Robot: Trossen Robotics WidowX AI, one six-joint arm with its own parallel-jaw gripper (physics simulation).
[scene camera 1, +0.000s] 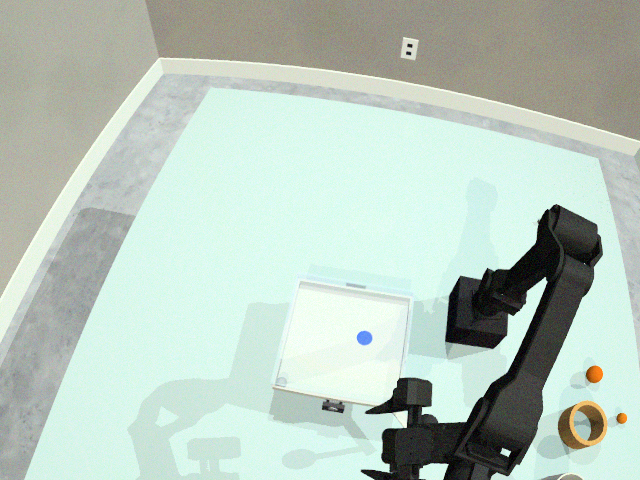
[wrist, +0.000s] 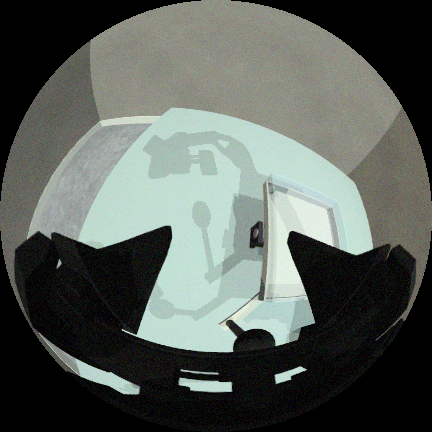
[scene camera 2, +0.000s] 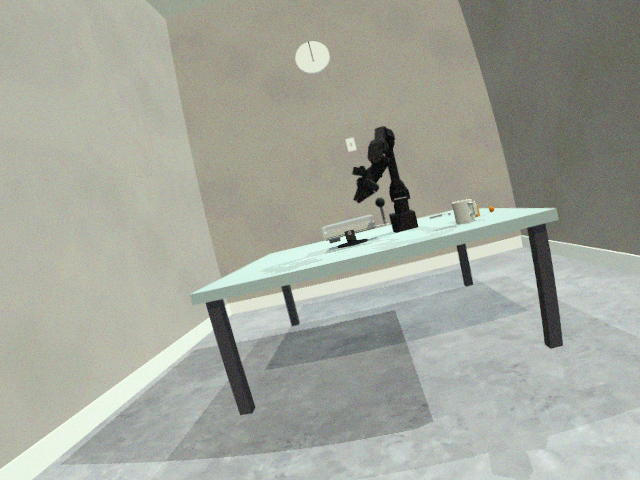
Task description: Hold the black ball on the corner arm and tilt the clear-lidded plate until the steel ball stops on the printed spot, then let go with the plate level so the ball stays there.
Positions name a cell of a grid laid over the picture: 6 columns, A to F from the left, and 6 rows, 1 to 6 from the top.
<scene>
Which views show the gripper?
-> Scene camera 1, the wrist view and scene camera 2: all of them.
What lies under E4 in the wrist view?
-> The gripper.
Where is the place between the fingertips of the gripper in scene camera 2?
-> D3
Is the gripper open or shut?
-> Open.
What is the gripper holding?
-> Nothing.
</scene>
